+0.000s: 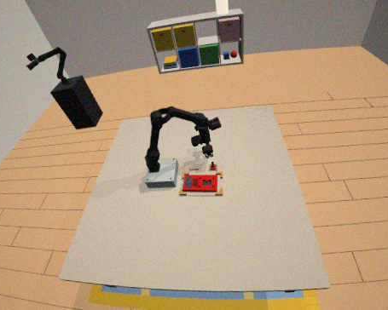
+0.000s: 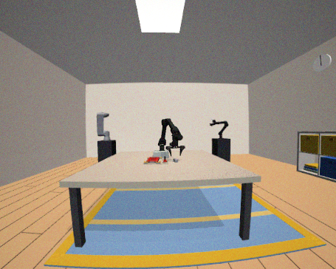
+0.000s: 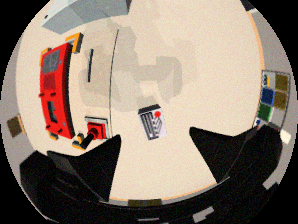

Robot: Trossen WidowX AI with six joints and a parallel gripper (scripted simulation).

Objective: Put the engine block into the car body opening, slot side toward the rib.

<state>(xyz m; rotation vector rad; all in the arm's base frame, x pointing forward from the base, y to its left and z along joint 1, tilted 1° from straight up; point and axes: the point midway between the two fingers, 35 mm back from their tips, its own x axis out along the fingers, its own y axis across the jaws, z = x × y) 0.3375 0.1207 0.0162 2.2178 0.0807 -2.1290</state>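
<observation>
The engine block is 4 cm below my gripper tip.
</observation>
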